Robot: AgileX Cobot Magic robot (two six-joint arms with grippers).
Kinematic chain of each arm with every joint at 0, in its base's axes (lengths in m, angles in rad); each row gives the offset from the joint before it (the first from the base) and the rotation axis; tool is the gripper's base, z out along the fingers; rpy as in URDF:
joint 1: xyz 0 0 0.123 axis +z
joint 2: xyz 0 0 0 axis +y
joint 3: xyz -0.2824 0 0.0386 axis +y
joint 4: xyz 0.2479 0 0.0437 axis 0.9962 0 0.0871
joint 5: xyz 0 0 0 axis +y
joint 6: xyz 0.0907 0 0.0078 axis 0.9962 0 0.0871
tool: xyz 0 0 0 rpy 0 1.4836 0
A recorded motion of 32 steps. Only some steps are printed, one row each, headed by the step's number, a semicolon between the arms.
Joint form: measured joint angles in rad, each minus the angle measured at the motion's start. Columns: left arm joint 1, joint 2, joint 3, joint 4, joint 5, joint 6; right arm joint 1, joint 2, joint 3, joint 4, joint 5, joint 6.
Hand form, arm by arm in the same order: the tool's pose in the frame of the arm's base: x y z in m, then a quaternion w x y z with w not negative. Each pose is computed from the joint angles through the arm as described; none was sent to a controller.
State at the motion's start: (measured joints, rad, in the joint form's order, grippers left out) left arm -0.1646 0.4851 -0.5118 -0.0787 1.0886 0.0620; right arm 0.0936 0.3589 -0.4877 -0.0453 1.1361 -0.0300
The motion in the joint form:
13: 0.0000 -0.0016 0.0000 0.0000 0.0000 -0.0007; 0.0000 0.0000 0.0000 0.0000 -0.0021 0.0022
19: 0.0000 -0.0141 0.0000 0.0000 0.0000 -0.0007; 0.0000 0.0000 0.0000 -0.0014 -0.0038 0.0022
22: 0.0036 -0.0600 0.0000 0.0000 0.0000 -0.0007; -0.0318 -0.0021 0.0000 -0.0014 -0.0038 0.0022
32: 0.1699 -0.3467 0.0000 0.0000 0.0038 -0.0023; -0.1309 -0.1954 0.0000 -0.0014 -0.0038 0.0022
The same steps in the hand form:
13: 0.0636 -0.0170 0.2641 0.29180 0.10050 0.94966 -0.05382; 0.0447 0.0004 0.2612 0.32112 -0.05994 0.94507 -0.01195
19: 0.0619 -0.0167 0.2649 0.29775 0.10054 0.94779 -0.05417; 0.0448 0.0003 0.2613 0.32194 -0.06001 0.94477 -0.01262
22: 0.0555 -0.0154 0.2677 0.31961 0.09892 0.94077 -0.05487; 0.0445 -0.0011 0.2614 0.32269 -0.04495 0.94527 -0.01772
32: 0.0138 -0.0063 0.2777 0.45313 0.02389 0.89079 -0.02463; 0.0168 -0.0045 0.2673 0.41118 0.00401 0.91080 -0.03675

